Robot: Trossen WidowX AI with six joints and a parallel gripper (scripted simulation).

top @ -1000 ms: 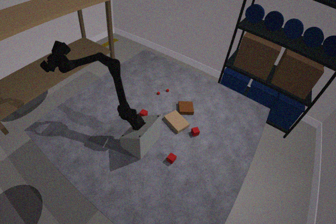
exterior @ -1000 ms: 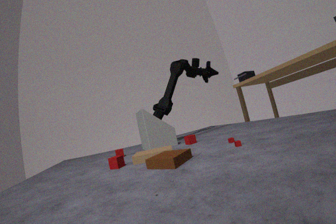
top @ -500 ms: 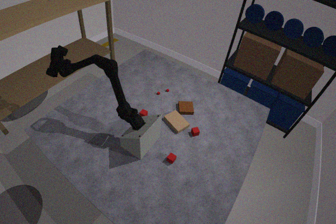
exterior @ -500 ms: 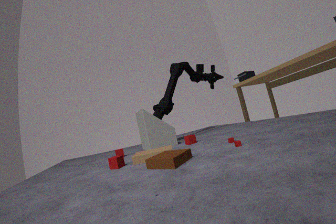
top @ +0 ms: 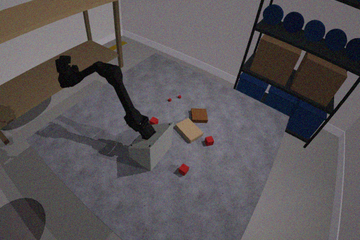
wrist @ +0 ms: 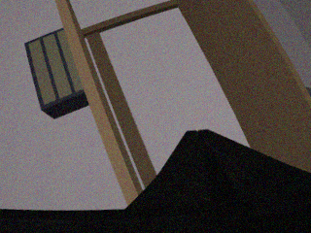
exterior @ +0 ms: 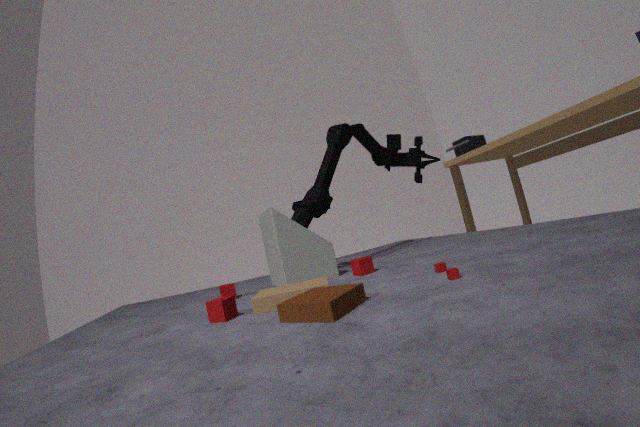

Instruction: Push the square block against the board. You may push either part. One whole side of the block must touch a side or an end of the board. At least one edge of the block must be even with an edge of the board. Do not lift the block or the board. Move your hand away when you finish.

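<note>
The brown square block lies 50 cm ahead of my gripper tip, 69 cm to the right of it and 29 cm below it. From my gripper tip the other things lie so: board 36 cm ahead, 72 cm to the right, 29 cm below.
</note>
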